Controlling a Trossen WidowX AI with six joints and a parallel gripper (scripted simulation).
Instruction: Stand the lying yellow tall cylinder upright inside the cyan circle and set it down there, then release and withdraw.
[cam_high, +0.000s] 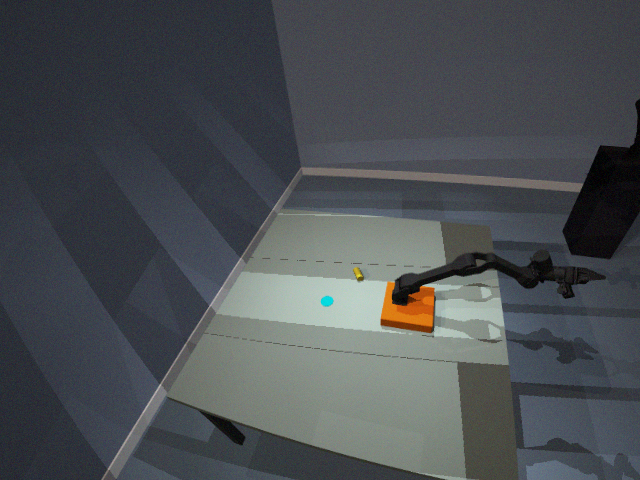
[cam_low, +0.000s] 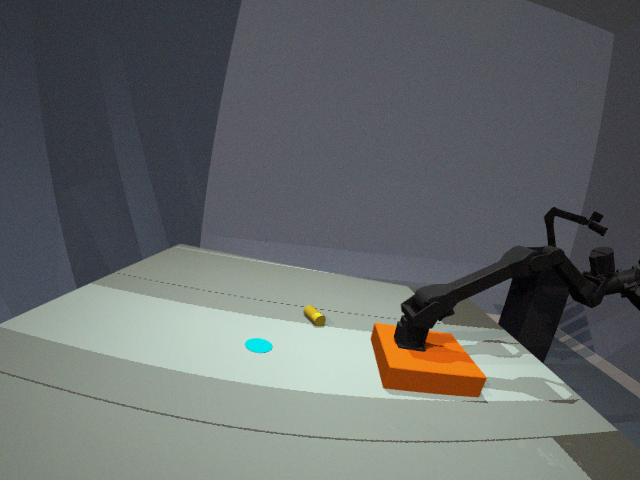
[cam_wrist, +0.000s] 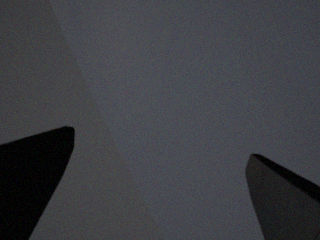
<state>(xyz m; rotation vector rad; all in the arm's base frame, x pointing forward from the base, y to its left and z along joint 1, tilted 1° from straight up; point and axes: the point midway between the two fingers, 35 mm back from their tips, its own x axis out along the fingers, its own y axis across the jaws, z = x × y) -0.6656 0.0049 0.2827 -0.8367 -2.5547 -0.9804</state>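
My gripper tip is now 920 mm short of the yellow cylinder, 330 mm above it and 150 mm to the left of it. Round my gripper tip: cyan circle (1030 mm ahead, 340 mm below, 30 mm to the left).
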